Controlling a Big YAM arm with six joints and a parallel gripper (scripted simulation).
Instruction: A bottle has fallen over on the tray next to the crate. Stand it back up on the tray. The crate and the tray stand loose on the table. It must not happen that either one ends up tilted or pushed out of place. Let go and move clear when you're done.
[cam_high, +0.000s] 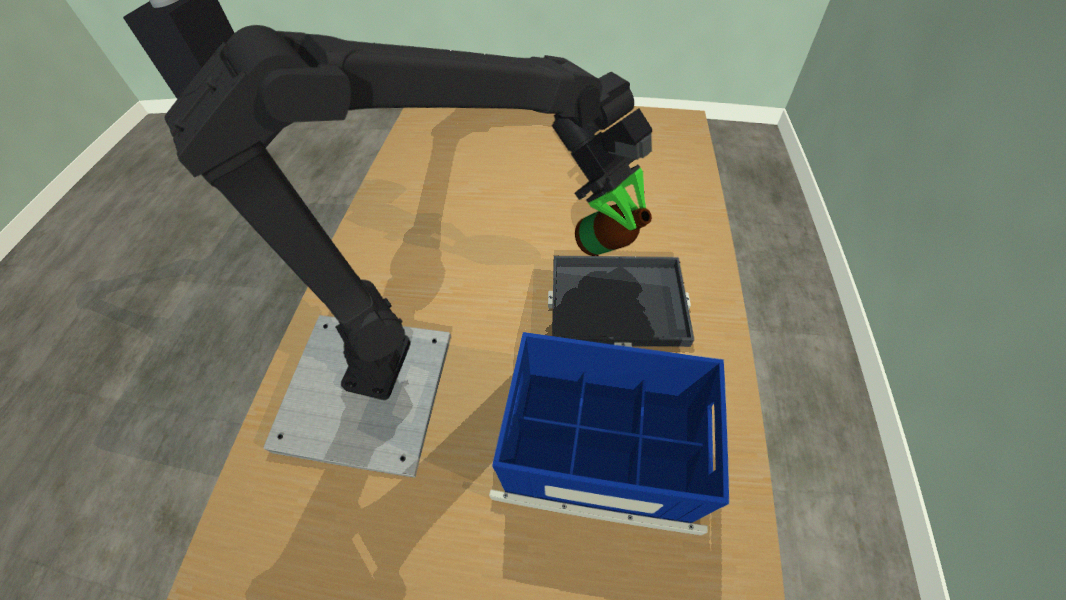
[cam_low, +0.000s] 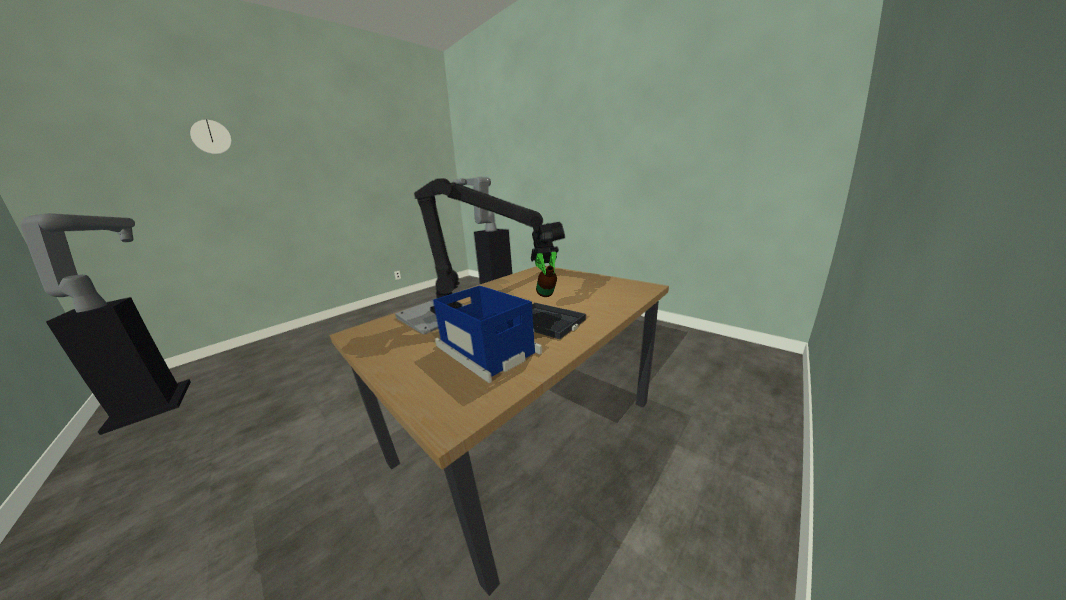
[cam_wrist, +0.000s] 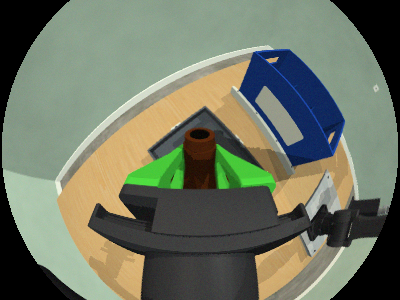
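Now: hand 4 cm above the brown bottle, 3 cm past it and 2 cm to the right of it. From my hand the other things lie so: blue crate 31 cm to the right, 11 cm below; dark grey tray 18 cm below, 3 cm to the right.
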